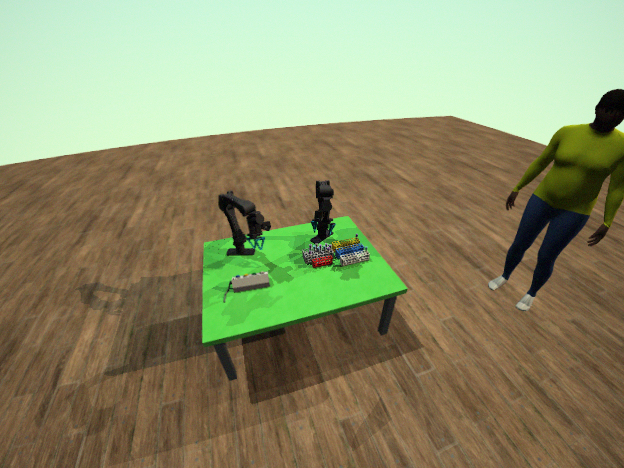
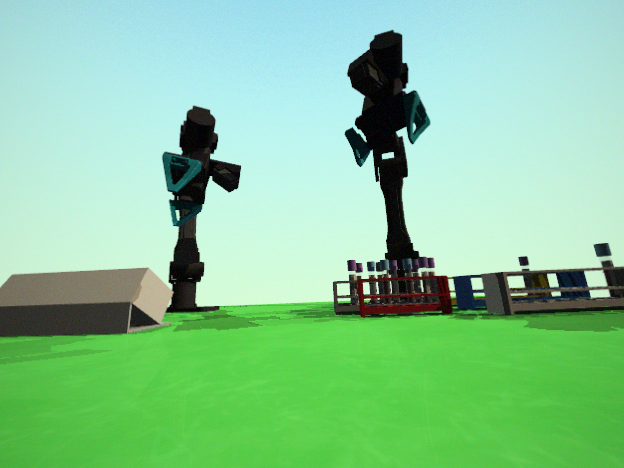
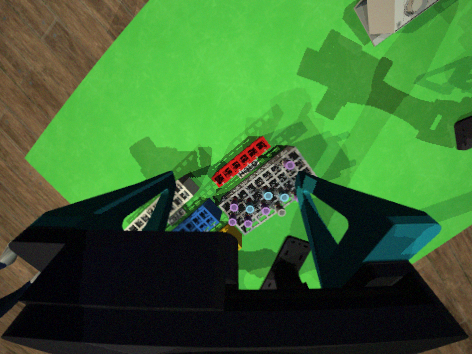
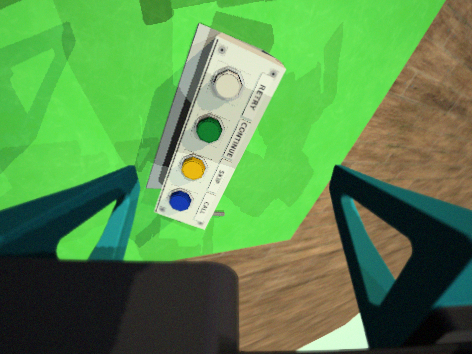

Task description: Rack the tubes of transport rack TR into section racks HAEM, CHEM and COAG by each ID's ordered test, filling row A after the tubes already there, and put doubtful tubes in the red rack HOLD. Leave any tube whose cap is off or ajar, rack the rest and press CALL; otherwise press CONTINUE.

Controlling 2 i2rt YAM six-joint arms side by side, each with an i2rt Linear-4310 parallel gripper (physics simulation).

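Seen in the pictures: left gripper, fingertip midpoint: (image 1: 321, 234) (image 2: 383, 154) (image 3: 235, 177); right gripper, fingertip midpoint: (image 1: 257, 249) (image 2: 174, 210) (image 4: 234, 176); left arm's base, link origin: (image 1: 322, 237) (image 3: 283, 268); right arm's base, link origin: (image 1: 241, 252) (image 2: 182, 311).
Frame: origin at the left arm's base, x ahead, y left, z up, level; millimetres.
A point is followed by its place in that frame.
Transport rack TR (image 1: 308, 257) (image 3: 298, 151) {z 57, x 118, y -300 mm} is grey and holds several upright tubes with purple caps (image 3: 290, 165) {z 94, x 134, y -270 mm} and light-blue caps (image 3: 268, 196) {z 94, x 148, y -203 mm}; one top (image 3: 281, 212) {z 94, x 112, y -182 mm} looks pale. Cap seating and IDs are unreadable. Red HOLD rack (image 1: 322, 261) {z 33, x 218, y -238 mm} (image 2: 403, 310) {z 8, x 226, y -249 mm} (image 3: 241, 163) {z 57, x 215, y -238 mm} stands alongside it. White (image 1: 354, 258) {z 29, x 354, y -66 mm} (image 2: 496, 293) {z 28, x 309, y -150 mm}, blue (image 1: 349, 250) {z 56, x 296, y -49 mm} (image 2: 463, 292) {z 28, x 238, y -113 mm} and yellow (image 1: 345, 243) {z 57, x 227, y -5 mm} section racks stand together; their labels are unreadable. My left gripper (image 1: 323, 233) {z 266, x 225, y -254 mm} (image 2: 387, 154) {z 266, x 225, y -254 mm} (image 3: 235, 177) {z 266, x 225, y -254 mm} is open, high above the racks. My right gripper (image 1: 257, 245) {z 203, x -15, y -567 mm} (image 2: 174, 208) {z 203, x -15, y -567 mm} (image 4: 234, 176) {z 203, x -15, y -567 mm} is open, above and away from the button box.
The button box (image 1: 251, 283) {z 47, x 51, y -692 mm} (image 2: 75, 290) {z 55, x 55, y -676 mm} (image 4: 250, 65) {z 68, x 62, y -584 mm} has a blue CALL button (image 4: 180, 200) {z 69, x -43, y -718 mm}, a green CONTINUE button (image 4: 209, 128) {z 69, x 11, y -635 mm}, yellow SKIP and white RETRY. A cable lies beside it. A person (image 1: 574, 176) stands beyond the table's right edge.
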